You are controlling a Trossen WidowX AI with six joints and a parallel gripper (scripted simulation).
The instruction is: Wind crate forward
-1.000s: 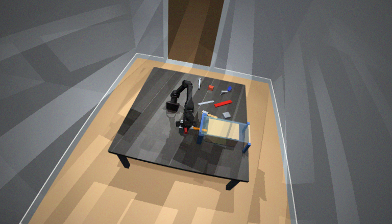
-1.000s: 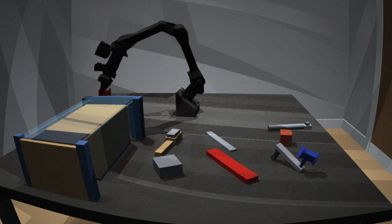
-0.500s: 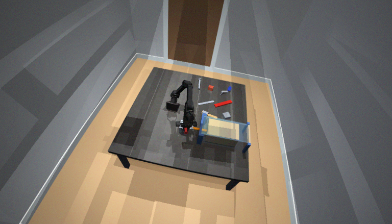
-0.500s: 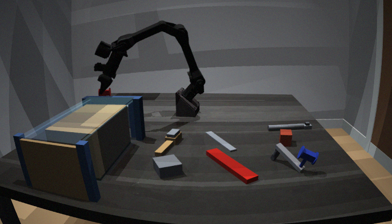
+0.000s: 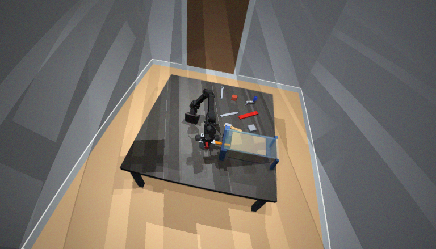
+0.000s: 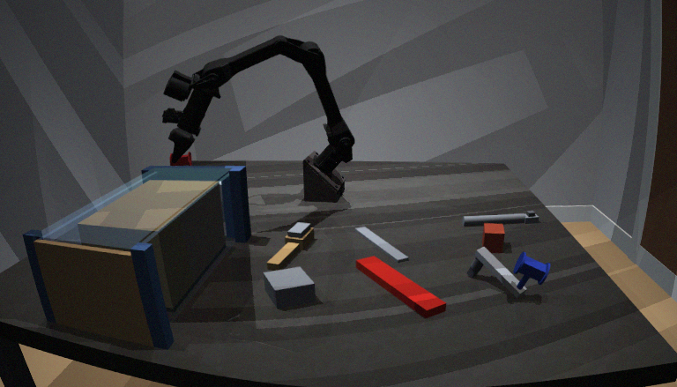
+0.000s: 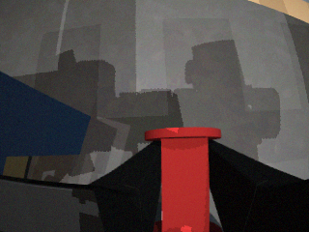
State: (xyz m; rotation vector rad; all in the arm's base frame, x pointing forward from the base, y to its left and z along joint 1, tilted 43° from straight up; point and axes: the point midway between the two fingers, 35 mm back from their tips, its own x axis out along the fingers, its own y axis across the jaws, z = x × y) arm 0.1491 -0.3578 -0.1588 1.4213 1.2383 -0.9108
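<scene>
Right now my gripper tip is 20 mm to the right of the red spool-shaped grip and 10 mm above it. Also, from my gripper tip: grey winch (40 mm behind, 110 mm to the left, 110 mm below); clear-panelled cubby (380 mm ahead, 70 mm to the left, 30 mm below); wooden-handled tool (230 mm ahead, 330 mm to the left, 130 mm below).
</scene>
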